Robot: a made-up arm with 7 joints.
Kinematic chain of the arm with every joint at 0, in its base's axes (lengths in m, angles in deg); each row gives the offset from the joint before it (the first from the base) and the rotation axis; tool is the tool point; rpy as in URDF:
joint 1: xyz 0 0 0.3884 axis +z
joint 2: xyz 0 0 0 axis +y
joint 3: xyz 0 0 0.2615 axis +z
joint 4: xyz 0.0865 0 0 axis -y
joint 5: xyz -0.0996 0 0.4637 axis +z
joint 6: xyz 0 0 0 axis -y
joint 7: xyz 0.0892 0 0 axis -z
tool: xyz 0 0 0 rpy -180 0 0
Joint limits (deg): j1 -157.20..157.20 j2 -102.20..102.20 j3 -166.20..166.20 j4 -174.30..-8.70 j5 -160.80..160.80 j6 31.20..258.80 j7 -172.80..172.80
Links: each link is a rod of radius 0.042 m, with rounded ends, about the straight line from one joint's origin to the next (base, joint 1, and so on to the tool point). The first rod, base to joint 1, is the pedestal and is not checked.
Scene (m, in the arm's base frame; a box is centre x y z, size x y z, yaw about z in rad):
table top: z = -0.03
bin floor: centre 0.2 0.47 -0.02 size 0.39 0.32 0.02 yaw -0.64
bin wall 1: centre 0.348 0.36 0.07 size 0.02 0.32 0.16 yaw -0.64
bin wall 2: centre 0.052 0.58 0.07 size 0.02 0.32 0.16 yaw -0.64
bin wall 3: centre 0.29 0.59 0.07 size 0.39 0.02 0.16 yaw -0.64
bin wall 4: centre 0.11 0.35 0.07 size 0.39 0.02 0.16 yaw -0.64
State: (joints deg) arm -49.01 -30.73 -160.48 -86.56 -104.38 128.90 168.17
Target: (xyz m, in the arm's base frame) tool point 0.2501 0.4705 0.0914
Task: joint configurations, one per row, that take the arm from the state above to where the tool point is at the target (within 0.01 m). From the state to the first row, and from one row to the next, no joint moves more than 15 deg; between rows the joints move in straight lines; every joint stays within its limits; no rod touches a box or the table.
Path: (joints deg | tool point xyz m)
1: -57.30 -20.33 -159.54 -90.97 -102.88 135.04 169.71 | -0.5736 0.3891 0.5129
2: -65.59 -9.94 -158.61 -95.39 -101.39 141.18 171.26 | -0.5041 0.4172 0.5881
3: -73.88 0.46 -157.67 -99.80 -99.89 147.31 172.80 | -0.4340 0.4263 0.6525
4: -86.80 -7.44 -159.38 -103.39 -102.01 142.22 171.87 | -0.3110 0.5550 0.5398
5: -99.72 -15.35 -161.08 -106.98 -104.13 137.12 170.95 | -0.1554 0.6239 0.4221
6: -112.64 -23.25 -162.79 -110.57 -106.26 132.02 170.02 | 0.0063 0.6277 0.3049
7: -125.56 -31.15 -164.49 -114.16 -108.38 126.92 169.10 | 0.1483 0.5715 0.1931
8: -138.48 -39.05 -166.20 -117.76 -110.50 121.82 168.17 | 0.2500 0.4705 0.0914

